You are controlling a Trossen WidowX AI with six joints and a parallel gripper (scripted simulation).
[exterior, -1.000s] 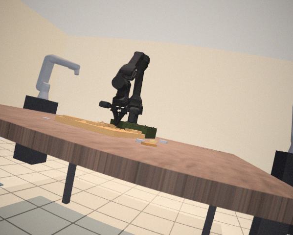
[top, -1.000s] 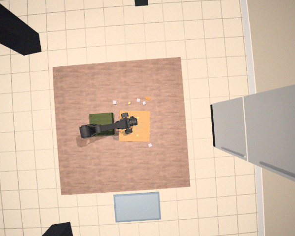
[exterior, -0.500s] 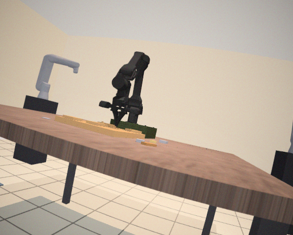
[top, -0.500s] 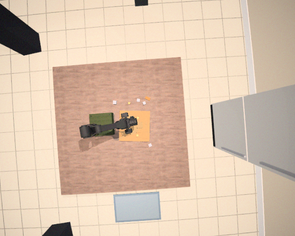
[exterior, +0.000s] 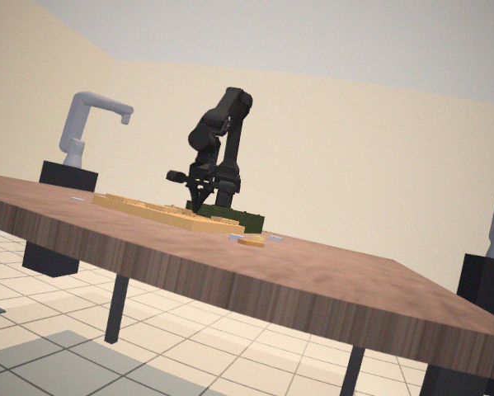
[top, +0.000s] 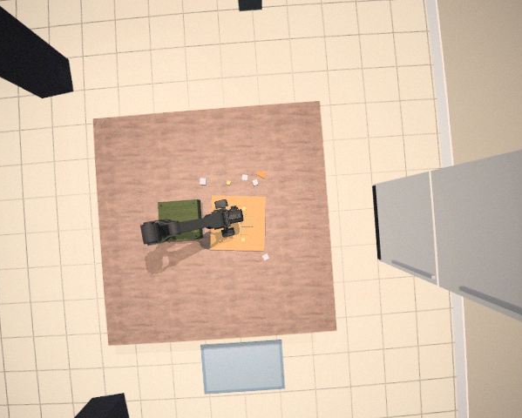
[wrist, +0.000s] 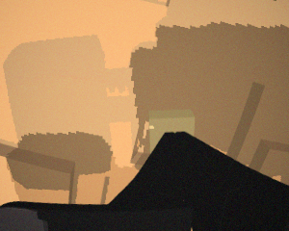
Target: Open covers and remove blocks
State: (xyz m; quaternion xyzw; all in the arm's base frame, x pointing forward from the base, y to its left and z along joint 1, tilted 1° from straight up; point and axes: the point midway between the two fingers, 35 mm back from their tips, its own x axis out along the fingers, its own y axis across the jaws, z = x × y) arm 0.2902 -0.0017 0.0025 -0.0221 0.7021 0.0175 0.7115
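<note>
Right now the puzzle board is 50 mm ahead of my gripper tip, 30 mm to the right of it and 10 mm below it.
</note>
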